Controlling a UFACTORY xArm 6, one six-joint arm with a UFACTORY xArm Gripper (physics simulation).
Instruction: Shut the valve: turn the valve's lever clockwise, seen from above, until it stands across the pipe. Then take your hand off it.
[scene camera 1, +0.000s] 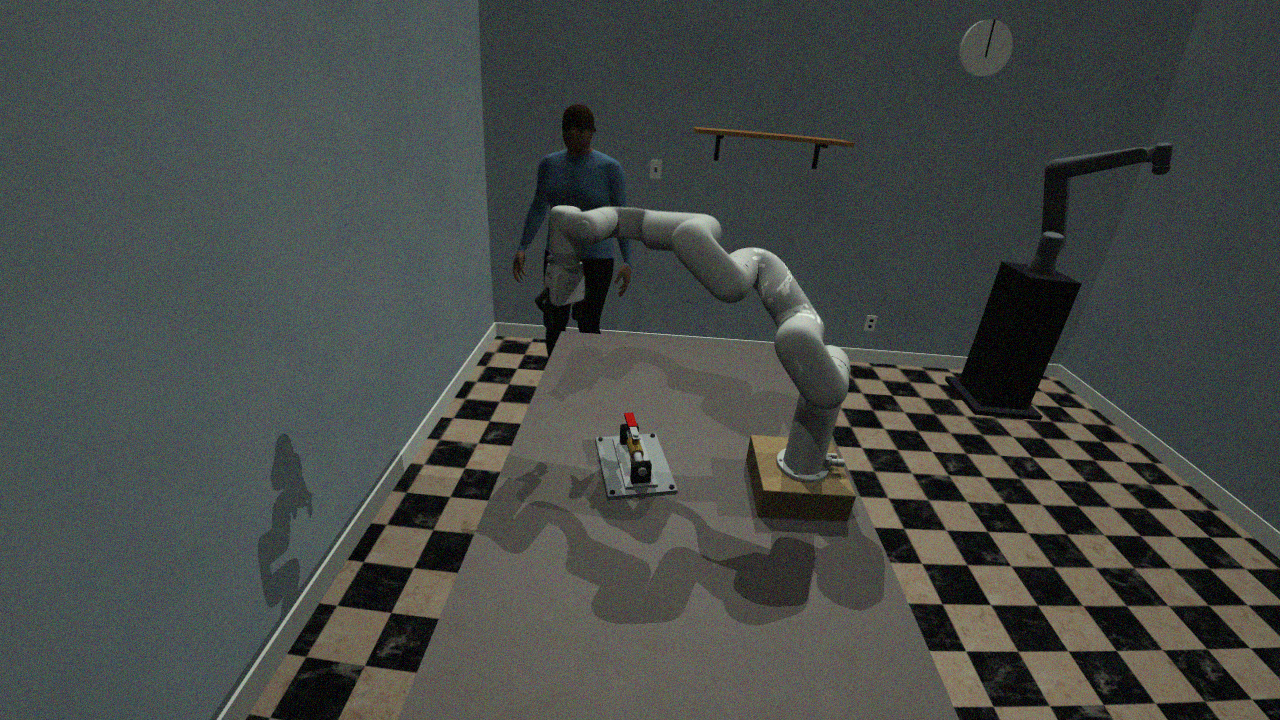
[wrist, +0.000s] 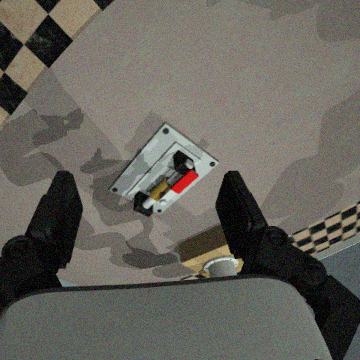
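The valve (scene camera 1: 635, 447) (wrist: 160, 189) has a brass body on a short pipe between two black end blocks, on a light grey base plate (scene camera 1: 660, 470) (wrist: 155, 145). Its red lever (scene camera 1: 631, 420) (wrist: 185, 182) lies roughly along the pipe, over one end block's side, pointing to the back in the scene view. My gripper (scene camera 1: 550, 311) (wrist: 151, 188) is open and empty, high above the table and apart from the valve. In the wrist view the valve shows between the spread black fingers, far below. In the scene view the fingers are dark and partly hidden.
The table (scene camera 1: 671, 644) bears my arm's wooden base block (scene camera 1: 801, 505) (wrist: 202, 245), to the right of the valve in the scene view. A person (scene camera 1: 581, 183) in blue stands behind the table's far end. A second arm stands on a black pedestal (scene camera 1: 1020, 335) at the right.
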